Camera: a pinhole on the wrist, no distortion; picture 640 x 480 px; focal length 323.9 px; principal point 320.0 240.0 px. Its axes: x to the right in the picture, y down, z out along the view. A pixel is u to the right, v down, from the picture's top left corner.
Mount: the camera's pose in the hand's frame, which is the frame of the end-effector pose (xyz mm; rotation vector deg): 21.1 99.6 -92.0 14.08 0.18 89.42
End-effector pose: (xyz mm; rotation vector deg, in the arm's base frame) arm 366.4 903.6 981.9 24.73 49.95 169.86
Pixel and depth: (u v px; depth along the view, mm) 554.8 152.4 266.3
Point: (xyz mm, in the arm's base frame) 298.9 804.2 1300.5
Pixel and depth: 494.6 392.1 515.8
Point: 643.0 903.2 1500.5
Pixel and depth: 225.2 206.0 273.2
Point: 320.0 1013.6 1121.1
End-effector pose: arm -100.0 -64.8 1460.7 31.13 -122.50 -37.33
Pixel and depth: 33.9 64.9 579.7
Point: -539.3 -593.6 1214.3
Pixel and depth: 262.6 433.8 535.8
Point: -341.1 119.1 1039.5
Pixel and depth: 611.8 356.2 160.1
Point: -205.5 132.8 1538.5
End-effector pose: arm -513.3 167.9 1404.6 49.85 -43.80 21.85
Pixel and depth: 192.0 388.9 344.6
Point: -627.2 -84.2 1396.4
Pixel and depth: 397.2 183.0 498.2
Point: -645.1 -65.1 1781.7
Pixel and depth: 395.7 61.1 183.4
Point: -512.8 175.1 1609.0
